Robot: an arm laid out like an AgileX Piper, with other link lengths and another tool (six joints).
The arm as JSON. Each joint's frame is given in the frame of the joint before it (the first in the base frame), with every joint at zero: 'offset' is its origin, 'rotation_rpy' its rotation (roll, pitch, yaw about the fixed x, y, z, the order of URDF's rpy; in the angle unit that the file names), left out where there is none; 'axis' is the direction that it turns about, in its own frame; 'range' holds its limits. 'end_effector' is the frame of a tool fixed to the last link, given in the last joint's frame.
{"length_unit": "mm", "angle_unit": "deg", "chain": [
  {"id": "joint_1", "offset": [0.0, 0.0, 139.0], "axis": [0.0, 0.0, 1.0], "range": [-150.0, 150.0]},
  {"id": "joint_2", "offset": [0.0, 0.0, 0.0], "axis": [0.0, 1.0, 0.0], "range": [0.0, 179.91]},
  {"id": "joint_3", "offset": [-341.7, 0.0, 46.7], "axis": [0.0, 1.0, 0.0], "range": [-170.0, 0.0]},
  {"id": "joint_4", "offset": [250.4, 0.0, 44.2], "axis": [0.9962, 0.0, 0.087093], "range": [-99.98, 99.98]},
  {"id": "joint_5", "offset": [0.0, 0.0, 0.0], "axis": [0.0, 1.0, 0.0], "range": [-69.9, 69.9]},
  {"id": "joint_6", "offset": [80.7, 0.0, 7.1], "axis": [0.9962, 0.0, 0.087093], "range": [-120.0, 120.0]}
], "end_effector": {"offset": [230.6, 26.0, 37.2], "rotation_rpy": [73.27, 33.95, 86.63]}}
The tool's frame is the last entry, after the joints.
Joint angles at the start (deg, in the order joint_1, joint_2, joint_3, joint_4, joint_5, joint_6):
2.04 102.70 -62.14 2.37 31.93 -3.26
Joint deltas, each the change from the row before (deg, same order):
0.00 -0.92 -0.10 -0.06 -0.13 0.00
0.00 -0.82 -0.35 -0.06 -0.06 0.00
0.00 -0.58 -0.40 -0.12 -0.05 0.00
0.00 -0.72 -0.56 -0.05 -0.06 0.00
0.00 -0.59 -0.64 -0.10 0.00 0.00
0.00 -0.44 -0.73 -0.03 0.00 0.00
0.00 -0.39 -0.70 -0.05 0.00 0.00
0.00 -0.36 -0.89 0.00 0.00 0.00
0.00 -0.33 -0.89 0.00 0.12 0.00
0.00 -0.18 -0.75 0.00 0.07 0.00
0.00 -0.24 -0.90 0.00 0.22 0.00
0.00 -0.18 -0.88 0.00 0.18 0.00
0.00 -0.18 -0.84 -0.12 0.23 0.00
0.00 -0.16 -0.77 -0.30 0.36 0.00
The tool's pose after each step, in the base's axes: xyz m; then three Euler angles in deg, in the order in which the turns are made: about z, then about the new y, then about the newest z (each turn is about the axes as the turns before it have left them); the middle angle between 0 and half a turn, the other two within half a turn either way. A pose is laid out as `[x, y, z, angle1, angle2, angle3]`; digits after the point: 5 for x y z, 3 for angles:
[0.47612, 0.05002, 0.05828, 15.612, 146.802, 66.688]
[0.47994, 0.04999, 0.06750, 15.145, 145.617, 66.088]
[0.48360, 0.04979, 0.07507, 14.736, 144.636, 65.513]
[0.48840, 0.04982, 0.08507, 14.304, 143.337, 64.948]
[0.49311, 0.04972, 0.09445, 13.906, 142.152, 64.384]
[0.49813, 0.04982, 0.10333, 13.589, 141.012, 63.961]
[0.50277, 0.04986, 0.11168, 13.299, 139.952, 63.554]
[0.50841, 0.05006, 0.12128, 13.018, 138.726, 63.184]
[0.51331, 0.05025, 0.13038, 12.792, 137.645, 62.876]
[0.51744, 0.05041, 0.13735, 12.623, 136.800, 62.643]
[0.52166, 0.05060, 0.14558, 12.457, 135.894, 62.404]
[0.52580, 0.05077, 0.15333, 12.304, 135.028, 62.182]
[0.52938, 0.05061, 0.16062, 12.111, 134.270, 61.835]
[0.53191, 0.04994, 0.16668, 11.867, 133.756, 61.318]

